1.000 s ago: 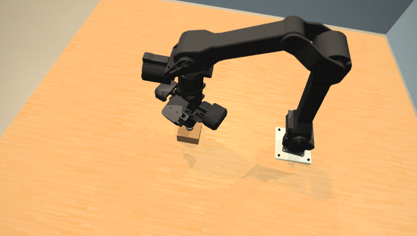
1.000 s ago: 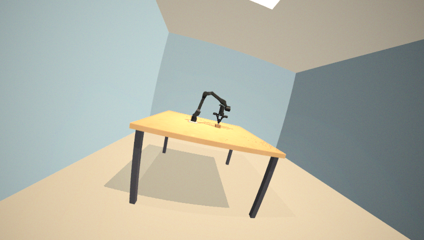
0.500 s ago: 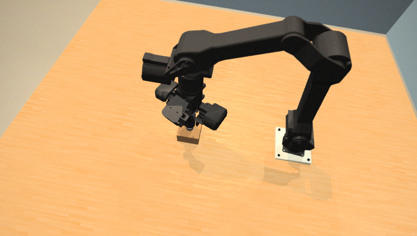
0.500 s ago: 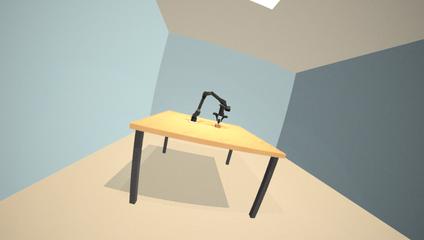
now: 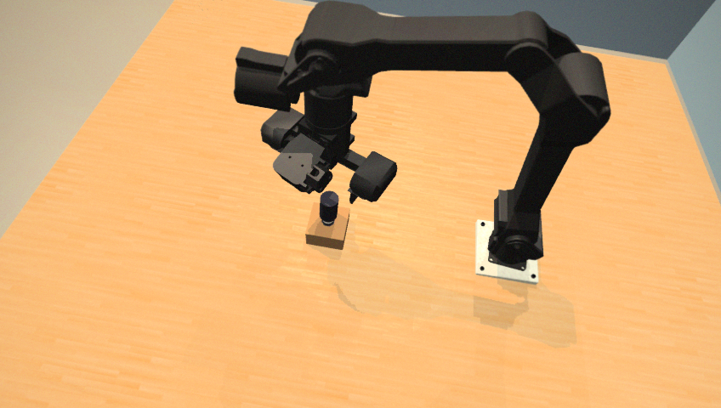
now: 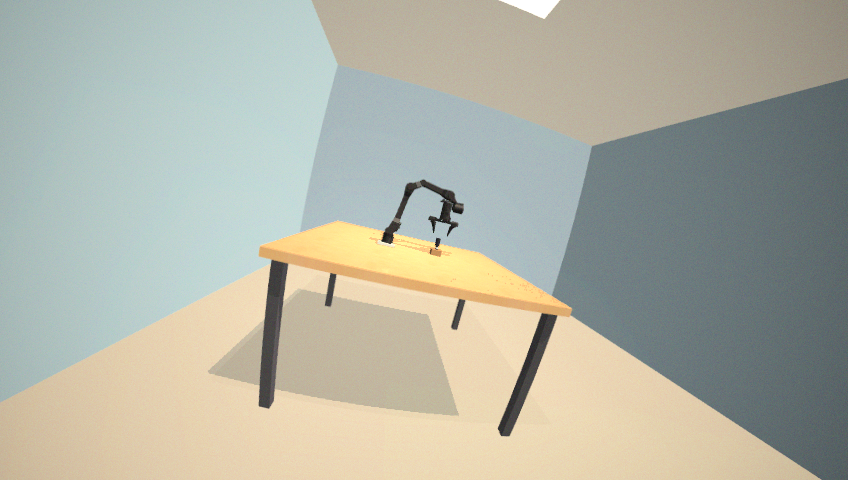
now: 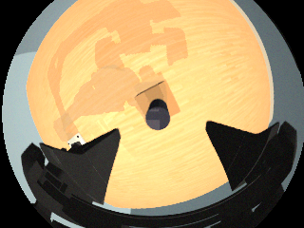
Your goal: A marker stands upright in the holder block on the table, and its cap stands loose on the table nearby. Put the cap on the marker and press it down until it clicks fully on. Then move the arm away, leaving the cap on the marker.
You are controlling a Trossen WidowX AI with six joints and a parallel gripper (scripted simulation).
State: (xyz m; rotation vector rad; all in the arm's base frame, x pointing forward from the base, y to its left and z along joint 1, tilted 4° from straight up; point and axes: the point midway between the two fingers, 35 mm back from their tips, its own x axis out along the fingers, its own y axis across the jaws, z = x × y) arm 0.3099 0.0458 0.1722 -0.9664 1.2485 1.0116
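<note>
The marker cap is 5 cm below my gripper tip. Also, from my gripper tip: holder block (12 cm below).
</note>
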